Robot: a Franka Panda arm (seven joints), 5 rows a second.
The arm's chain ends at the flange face. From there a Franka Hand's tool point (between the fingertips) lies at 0.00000 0.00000 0.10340 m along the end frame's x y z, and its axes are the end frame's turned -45 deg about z.
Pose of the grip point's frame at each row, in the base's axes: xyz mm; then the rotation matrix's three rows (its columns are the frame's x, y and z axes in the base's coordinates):
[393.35 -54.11 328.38], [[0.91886 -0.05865 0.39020], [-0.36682 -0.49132 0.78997], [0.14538 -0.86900 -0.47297]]
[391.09 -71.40 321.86], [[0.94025 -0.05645 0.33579], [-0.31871 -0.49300 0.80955], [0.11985 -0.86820 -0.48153]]
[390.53 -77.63 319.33], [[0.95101 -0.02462 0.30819], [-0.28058 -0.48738 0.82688], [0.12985 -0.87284 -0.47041]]
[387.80 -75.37 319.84], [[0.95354 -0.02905 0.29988], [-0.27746 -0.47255 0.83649], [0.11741 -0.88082 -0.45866]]
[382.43 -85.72 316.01], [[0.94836 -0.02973 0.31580], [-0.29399 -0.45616 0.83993], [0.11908 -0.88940 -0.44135]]
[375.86 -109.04 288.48], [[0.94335 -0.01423 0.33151], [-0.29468 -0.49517 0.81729], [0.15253 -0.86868 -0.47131]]
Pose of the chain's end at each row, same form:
[353.00 -135.79 377.29], [[0.60826 -0.69120 0.39020], [-0.60680 -0.08803 0.78997], [-0.51168 -0.71727 -0.47297]]
[356.37 -155.11 371.65], [[0.62494 -0.70477 0.33579], [-0.57397 -0.12324 0.80955], [-0.52916 -0.69866 -0.48153]]
[358.66 -163.13 367.97], [[0.65506 -0.68987 0.30819], [-0.54303 -0.14623 0.82688], [-0.52537 -0.70901 -0.47041]]
[356.79 -161.86 367.27], [[0.65371 -0.69480 0.29988], [-0.53034 -0.13795 0.83649], [-0.53981 -0.70586 -0.45866]]
[349.78 -172.57 361.65], [[0.64957 -0.69161 0.31580], [-0.53044 -0.11467 0.83993], [-0.54470 -0.71310 -0.44135]]
[341.58 -193.55 337.21], [[0.65699 -0.67711 0.33151], [-0.55851 -0.14177 0.81729], [-0.50639 -0.72210 -0.47131]]

